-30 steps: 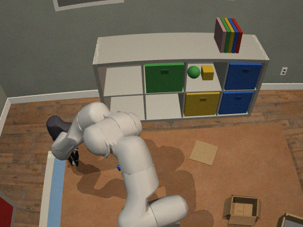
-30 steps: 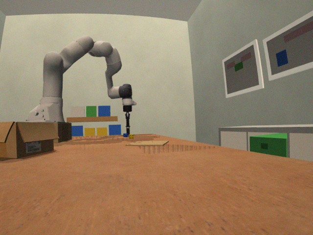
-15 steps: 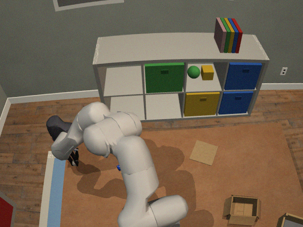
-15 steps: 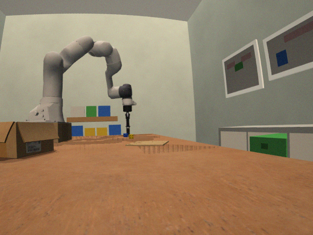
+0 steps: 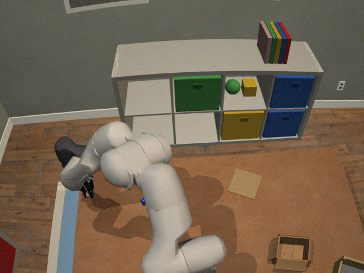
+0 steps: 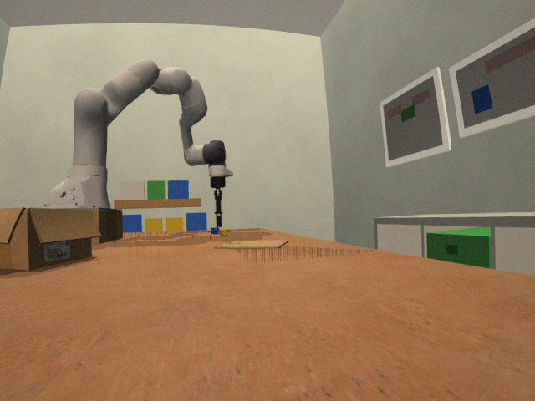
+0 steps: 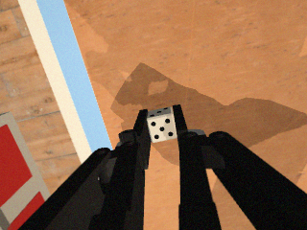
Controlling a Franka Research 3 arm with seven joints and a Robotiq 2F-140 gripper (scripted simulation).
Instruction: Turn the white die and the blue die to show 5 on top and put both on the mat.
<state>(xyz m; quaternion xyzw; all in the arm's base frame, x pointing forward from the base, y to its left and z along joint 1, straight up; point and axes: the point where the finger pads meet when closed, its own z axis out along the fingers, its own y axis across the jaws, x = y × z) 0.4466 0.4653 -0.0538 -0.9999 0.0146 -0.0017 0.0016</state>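
Right now my hand is 70 mm short of the tan mat, 760 mm to the left of it and 50 mm above it. Round my hand: yellow die (10 mm ahead, 440 mm to the right, 40 mm below); blue die (20 mm behind, 270 mm to the right, 40 mm below); white die (20 mm below).
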